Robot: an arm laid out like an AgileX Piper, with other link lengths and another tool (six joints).
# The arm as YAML. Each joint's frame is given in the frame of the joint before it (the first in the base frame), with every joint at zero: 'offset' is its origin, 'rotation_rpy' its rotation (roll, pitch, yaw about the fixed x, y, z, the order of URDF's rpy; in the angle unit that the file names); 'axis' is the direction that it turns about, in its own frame. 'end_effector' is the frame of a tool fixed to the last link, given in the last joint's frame.
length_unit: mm
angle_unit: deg
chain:
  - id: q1
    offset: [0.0, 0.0, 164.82]
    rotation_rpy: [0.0, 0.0, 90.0]
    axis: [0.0, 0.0, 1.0]
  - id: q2
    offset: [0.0, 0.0, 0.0]
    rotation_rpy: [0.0, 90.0, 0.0]
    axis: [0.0, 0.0, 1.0]
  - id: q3
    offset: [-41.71, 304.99, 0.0]
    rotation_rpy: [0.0, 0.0, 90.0]
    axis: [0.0, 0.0, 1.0]
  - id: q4
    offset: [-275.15, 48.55, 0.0]
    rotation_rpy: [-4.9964, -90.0, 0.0]
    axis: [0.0, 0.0, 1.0]
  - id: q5
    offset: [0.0, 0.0, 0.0]
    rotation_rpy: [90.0, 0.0, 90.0]
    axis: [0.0, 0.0, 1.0]
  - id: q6
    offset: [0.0, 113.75, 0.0]
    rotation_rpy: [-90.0, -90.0, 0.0]
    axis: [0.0, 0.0, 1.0]
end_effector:
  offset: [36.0, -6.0, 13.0]
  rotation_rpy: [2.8, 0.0, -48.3]
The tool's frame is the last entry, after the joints.
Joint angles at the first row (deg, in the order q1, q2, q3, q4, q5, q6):
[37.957 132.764 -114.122 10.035 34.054 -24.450]
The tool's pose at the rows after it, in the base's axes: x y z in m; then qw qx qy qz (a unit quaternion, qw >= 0):
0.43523 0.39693 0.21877 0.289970 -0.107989 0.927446 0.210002
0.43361 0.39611 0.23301 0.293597 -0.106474 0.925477 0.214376
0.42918 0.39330 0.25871 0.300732 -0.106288 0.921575 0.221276
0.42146 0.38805 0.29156 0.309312 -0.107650 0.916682 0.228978
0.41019 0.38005 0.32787 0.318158 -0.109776 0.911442 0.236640
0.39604 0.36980 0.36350 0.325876 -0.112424 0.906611 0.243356
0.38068 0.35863 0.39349 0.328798 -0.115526 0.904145 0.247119
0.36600 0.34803 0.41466 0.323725 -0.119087 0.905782 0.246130
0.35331 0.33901 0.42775 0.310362 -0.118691 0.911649 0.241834
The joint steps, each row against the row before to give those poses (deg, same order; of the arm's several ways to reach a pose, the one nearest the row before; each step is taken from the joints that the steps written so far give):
[0.007 0.158 -0.440 0.002 -0.102 0.345]
[0.000 -1.185 -0.534 -0.031 1.041 0.363]
[0.000 -2.382 -0.581 -0.037 1.761 0.312]
[0.000 -3.207 -0.595 -0.061 2.400 0.241]
[0.000 -3.791 -0.435 -0.082 2.793 0.228]
[0.000 -3.997 -0.237 -0.074 2.977 0.199]
[-0.001 -3.654 -0.114 -0.057 3.215 0.188]
[0.000 -2.896 -0.056 -0.046 3.565 0.203]
[0.001 -2.083 -0.016 -0.093 3.757 0.756]

